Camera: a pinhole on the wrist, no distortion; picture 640 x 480 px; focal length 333.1 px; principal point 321.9 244.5 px. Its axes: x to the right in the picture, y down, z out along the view. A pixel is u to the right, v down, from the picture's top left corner.
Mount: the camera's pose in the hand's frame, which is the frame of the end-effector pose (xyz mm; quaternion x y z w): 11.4 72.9 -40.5 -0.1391 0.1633 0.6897 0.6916
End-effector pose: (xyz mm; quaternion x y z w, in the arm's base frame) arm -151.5 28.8 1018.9 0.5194 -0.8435 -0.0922 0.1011
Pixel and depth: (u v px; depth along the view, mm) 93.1 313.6 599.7
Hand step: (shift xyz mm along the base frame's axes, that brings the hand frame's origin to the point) -98.7 93.4 -674.4
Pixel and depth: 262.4 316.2 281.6
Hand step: -170.8 111.7 -194.3
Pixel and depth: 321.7 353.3 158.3
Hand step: -132.2 98.4 -67.3
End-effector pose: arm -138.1 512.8 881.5 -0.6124 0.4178 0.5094 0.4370
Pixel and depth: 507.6 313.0 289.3
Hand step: -371.9 61.5 -14.3
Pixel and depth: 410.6 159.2 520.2
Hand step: -471.1 232.8 -241.9
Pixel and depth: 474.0 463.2 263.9
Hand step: -341.8 79.4 104.1
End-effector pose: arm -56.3 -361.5 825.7 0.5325 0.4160 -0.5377 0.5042
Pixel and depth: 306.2 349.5 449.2
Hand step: 172.1 -398.8 168.6
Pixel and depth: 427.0 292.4 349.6
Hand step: 277.2 -272.6 76.1
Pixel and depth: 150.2 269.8 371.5
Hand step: -4.5 -379.4 40.9
